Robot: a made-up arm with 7 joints. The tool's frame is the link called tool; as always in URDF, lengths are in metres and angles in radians. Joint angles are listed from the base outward.
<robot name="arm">
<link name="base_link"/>
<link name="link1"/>
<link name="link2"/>
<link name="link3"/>
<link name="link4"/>
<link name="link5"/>
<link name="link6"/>
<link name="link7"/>
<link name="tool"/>
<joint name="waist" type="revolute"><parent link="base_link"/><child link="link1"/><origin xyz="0 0 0.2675" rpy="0 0 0"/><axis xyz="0 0 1"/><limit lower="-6.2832" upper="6.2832"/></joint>
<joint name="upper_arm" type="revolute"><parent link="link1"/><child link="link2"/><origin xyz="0 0 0" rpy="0 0 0"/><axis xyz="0 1 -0.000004"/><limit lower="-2.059" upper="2.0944"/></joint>
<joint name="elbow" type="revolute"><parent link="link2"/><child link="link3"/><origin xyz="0 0 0.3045" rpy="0 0 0"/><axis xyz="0 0 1"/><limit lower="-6.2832" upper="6.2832"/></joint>
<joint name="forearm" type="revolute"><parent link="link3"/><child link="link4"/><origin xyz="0.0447 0 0" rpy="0 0 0"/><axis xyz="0 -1 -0.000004"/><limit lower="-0.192" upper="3.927"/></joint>
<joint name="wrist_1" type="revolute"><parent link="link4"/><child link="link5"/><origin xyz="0.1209 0 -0.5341" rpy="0 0 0"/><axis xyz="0 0.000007 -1"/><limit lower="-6.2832" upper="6.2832"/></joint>
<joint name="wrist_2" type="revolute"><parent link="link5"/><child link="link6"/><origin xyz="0 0 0" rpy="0 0 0"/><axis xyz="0 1 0.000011"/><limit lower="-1.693" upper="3.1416"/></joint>
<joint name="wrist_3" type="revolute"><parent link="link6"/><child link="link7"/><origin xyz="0.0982 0 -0.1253" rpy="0 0 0"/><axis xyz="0 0.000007 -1"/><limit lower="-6.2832" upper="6.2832"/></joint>
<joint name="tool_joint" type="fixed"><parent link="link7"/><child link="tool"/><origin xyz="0 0 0" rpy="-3.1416 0 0"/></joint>
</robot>
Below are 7 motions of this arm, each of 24 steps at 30 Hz.
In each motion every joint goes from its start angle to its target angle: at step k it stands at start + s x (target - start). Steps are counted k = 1, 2, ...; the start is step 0. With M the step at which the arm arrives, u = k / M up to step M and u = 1 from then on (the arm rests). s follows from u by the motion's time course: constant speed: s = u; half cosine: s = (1 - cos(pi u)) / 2; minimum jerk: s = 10 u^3 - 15 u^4 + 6 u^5.
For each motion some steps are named. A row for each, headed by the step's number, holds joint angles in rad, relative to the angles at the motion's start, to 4 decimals.
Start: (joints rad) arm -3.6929 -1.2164 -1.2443 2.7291 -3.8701 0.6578 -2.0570
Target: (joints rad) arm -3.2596 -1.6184 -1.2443 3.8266 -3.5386 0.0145 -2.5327
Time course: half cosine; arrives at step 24
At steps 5, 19, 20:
5: 0.0448 -0.0415 0.0000 0.1134 0.0343 -0.0665 -0.0492
19: 0.3885 -0.3605 0.0000 0.9841 0.2972 -0.5768 -0.4265
20: 0.4043 -0.3751 0.0000 1.0240 0.3093 -0.6002 -0.4438

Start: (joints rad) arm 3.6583 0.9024 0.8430 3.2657 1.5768 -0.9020 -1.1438
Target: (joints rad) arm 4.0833 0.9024 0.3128 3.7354 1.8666 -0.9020 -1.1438
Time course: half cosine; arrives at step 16
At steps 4, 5, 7, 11, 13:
4: 0.0622 0.0000 -0.0776 0.0688 0.0424 0.0000 0.0000
5: 0.0944 0.0000 -0.1178 0.1044 0.0644 0.0000 0.0000
7: 0.1710 0.0000 -0.2134 0.1890 0.1166 0.0000 0.0000
11: 0.3306 0.0000 -0.4124 0.3653 0.2254 0.0000 0.0000
13: 0.3892 0.0000 -0.4855 0.4301 0.2654 0.0000 0.0000

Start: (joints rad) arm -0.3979 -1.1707 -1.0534 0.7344 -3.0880 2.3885 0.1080
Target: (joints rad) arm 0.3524 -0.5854 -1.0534 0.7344 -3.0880 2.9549 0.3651
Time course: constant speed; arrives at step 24
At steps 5, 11, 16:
5: 0.1563 0.1219 0.0000 0.0000 0.0000 0.1180 0.0536
11: 0.3439 0.2683 0.0000 0.0000 0.0000 0.2596 0.1178
16: 0.5002 0.3902 0.0000 0.0000 0.0000 0.3776 0.1714

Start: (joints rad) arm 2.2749 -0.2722 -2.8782 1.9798 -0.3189 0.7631 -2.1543
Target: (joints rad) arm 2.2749 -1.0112 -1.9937 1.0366 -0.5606 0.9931 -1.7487
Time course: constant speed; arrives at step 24
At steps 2, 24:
2: 0.0000 -0.0616 0.0737 -0.0786 -0.0201 0.0192 0.0338
24: 0.0000 -0.7390 0.8845 -0.9432 -0.2417 0.2300 0.4056

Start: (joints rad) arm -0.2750 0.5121 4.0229 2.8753 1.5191 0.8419 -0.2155
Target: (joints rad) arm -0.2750 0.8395 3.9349 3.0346 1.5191 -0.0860 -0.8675
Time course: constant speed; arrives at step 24
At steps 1, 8, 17, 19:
1: 0.0000 0.0136 -0.0037 0.0066 0.0000 -0.0387 -0.0272
8: 0.0000 0.1091 -0.0293 0.0531 0.0000 -0.3093 -0.2173
17: 0.0000 0.2319 -0.0623 0.1128 0.0000 -0.6573 -0.4618
19: 0.0000 0.2592 -0.0697 0.1261 0.0000 -0.7346 -0.5162

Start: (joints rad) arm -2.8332 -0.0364 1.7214 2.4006 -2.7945 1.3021 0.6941
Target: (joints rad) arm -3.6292 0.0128 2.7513 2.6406 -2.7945 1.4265 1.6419
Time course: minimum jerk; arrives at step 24
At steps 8, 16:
8: -0.1671 0.0103 0.2162 0.0504 0.0000 0.0261 0.1989
16: -0.6289 0.0389 0.8137 0.1896 0.0000 0.0983 0.7489

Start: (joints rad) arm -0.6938 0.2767 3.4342 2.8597 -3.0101 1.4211 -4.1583
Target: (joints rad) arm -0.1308 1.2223 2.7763 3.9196 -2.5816 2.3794 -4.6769
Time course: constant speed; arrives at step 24
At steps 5, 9, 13, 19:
5: 0.1173 0.1970 -0.1371 0.2208 0.0893 0.1996 -0.1080
9: 0.2111 0.3546 -0.2467 0.3975 0.1607 0.3594 -0.1945
13: 0.3050 0.5122 -0.3564 0.5741 0.2321 0.5191 -0.2809
19: 0.4457 0.7486 -0.5208 0.8391 0.3392 0.7587 -0.4106

